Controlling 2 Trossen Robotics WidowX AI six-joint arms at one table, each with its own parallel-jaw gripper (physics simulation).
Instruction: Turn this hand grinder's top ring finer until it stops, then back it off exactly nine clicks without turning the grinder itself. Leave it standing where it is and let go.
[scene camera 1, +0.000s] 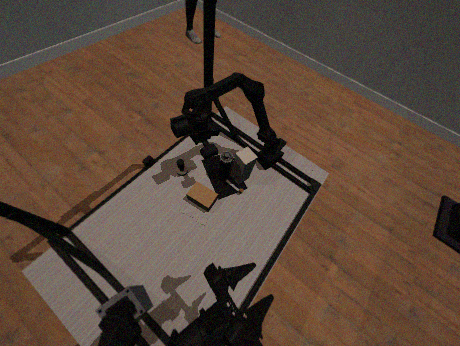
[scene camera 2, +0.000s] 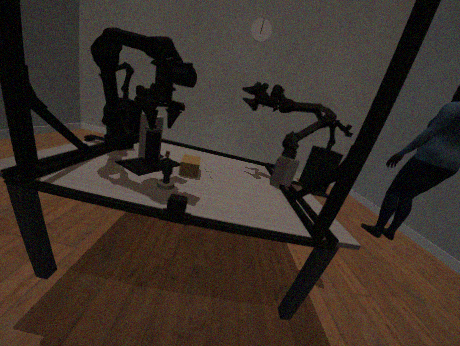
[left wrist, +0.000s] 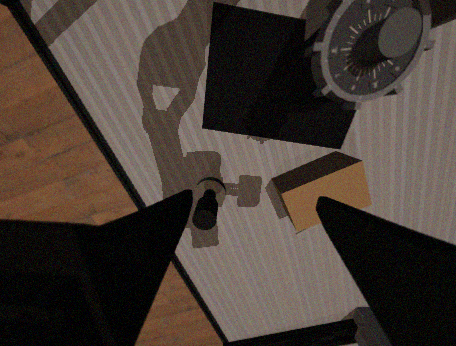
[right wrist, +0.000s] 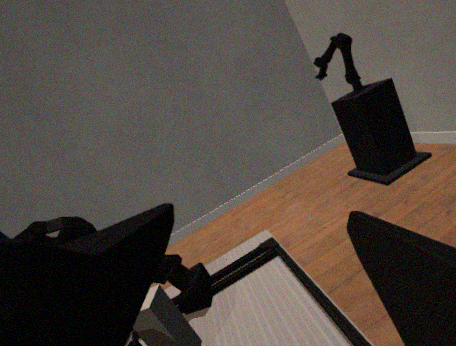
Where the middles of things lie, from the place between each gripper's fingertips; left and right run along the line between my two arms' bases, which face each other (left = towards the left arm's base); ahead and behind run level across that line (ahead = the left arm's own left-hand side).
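Measured from my left hand, the small dark knob on base (left wrist: 210, 192) is 14 cm below, 7 cm to the right and 8 cm behind. The tan box (left wrist: 338, 176) is 15 cm below that left hand, 11 cm ahead of it and 11 cm to the right of it, whereas the tall pale block (right wrist: 158, 313) is 8 cm below the same hand, 16 cm ahead of it and 11 cm to the left of it. The dark base plate (scene camera 1: 223, 189) is 18 cm below my left hand, 7 cm to the left of it and 9 cm ahead of it. Going by their middles, of the things named here the small dark knob on base is the nearest to my left hand.
From my right hand, I find the tan box 390 mm below, 340 mm behind and 160 mm to the left, and the tall pale block 320 mm below, 380 mm to the left and 290 mm behind. The dark base plate is 420 mm below my right hand, 340 mm to the left of it and 360 mm behind it. Then there is the small dark knob on base, 370 mm below my right hand, 200 mm to the left of it and 530 mm behind it. By its middle, the tall pale block is nearer to my left hand than to my right hand.
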